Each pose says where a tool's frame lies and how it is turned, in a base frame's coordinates. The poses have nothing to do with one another.
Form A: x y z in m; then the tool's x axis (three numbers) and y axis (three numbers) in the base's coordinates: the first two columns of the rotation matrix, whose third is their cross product.
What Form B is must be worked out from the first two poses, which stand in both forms.
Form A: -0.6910, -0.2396, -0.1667, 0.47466, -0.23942, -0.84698, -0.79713, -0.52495, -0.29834
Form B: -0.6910, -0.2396, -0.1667, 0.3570, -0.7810, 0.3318, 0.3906
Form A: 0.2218, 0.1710, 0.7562, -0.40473, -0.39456, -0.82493, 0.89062, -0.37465, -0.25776
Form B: 0.2218, 0.1710, 0.7562, 0.4253, 0.3416, 0.3630, -0.7554
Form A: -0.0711, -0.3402, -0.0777, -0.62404, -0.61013, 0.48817, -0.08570, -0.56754, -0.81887
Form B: -0.0711, -0.3402, -0.0777, 0.1661, -0.4005, 0.4343, -0.7895
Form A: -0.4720, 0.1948, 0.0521, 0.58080, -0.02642, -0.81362, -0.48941, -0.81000, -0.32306
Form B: -0.4720, 0.1948, 0.0521, 0.2681, -0.8477, 0.1521, 0.4318
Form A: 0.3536, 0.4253, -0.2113, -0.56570, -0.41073, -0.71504, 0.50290, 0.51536, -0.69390
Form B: 0.3536, 0.4253, -0.2113, 0.4649, 0.0313, 0.7359, -0.4913
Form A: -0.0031, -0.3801, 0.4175, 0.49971, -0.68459, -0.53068, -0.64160, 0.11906, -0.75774
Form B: -0.0031, -0.3801, 0.4175, 0.5566, -0.6634, 0.4998, -0.0193
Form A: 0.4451, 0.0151, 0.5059, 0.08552, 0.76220, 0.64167, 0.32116, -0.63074, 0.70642
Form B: 0.4451, 0.0151, 0.5059, 0.1975, 0.7098, 0.3816, 0.5582
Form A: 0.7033, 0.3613, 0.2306, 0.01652, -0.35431, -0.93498, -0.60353, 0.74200, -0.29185
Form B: 0.7033, 0.3613, 0.2306, 0.6239, -0.3450, 0.6941, 0.0999
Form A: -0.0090, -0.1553, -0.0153, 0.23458, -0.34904, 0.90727, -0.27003, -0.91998, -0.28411
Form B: -0.0090, -0.1553, -0.0153, 0.0337, -0.7850, 0.1972, -0.5864
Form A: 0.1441, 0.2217, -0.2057, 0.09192, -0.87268, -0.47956, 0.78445, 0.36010, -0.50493
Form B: 0.1441, 0.2217, -0.2057, 0.7365, -0.0595, 0.3710, -0.5625
